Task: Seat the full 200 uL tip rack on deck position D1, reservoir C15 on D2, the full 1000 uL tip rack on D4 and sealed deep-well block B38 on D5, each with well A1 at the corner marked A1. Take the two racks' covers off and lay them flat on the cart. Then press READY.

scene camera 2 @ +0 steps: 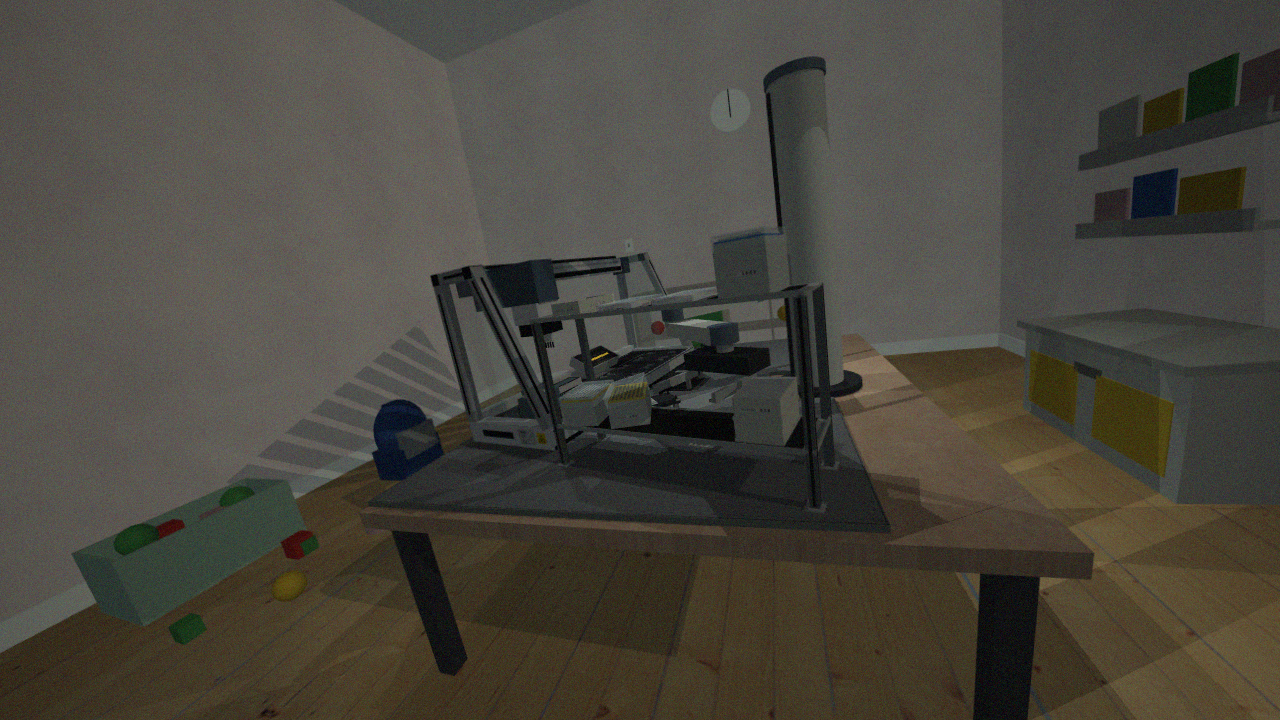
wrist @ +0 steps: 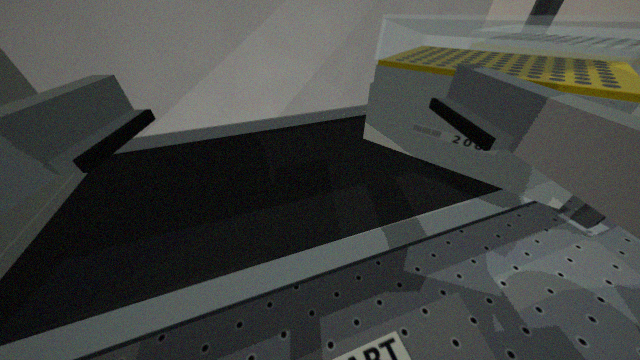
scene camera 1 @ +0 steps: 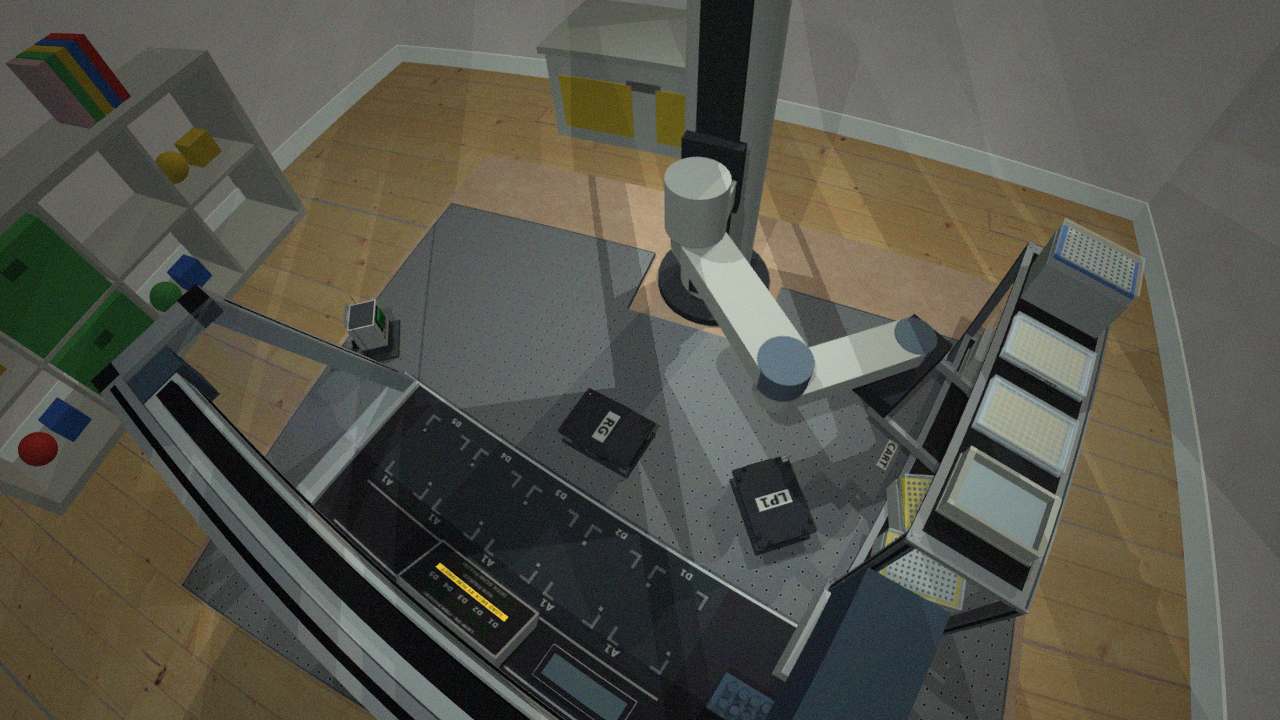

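My gripper (wrist: 295,92) is open and empty over the cart's black lower shelf (wrist: 225,210). Its right finger overlaps a yellow-topped "200" rack (wrist: 400,95) with dark holes and a clear cover; contact cannot be told. In scene camera 1, two yellow-topped racks (scene camera 1: 914,501) (scene camera 1: 926,573) stand low on the cart (scene camera 1: 971,555); the second shows pale tips. On top are a blue-edged rack (scene camera 1: 1096,259) (scene camera 2: 750,266), two pale well blocks (scene camera 1: 1047,355) (scene camera 1: 1026,425) and a reservoir (scene camera 1: 1000,505). The deck (scene camera 1: 537,528) shows D1 to D5 with nothing seated. The fingers are hidden in both scene views.
A pale block (scene camera 2: 765,410) stands on the lower shelf. Cart posts (scene camera 2: 811,402) rise near the arm. Black pads RG (scene camera 1: 608,429) and LP1 (scene camera 1: 772,504) lie between arm and deck. A gantry beam (scene camera 1: 268,501), a blue-grey housing (scene camera 1: 868,644) and a display (scene camera 1: 584,685) border the deck.
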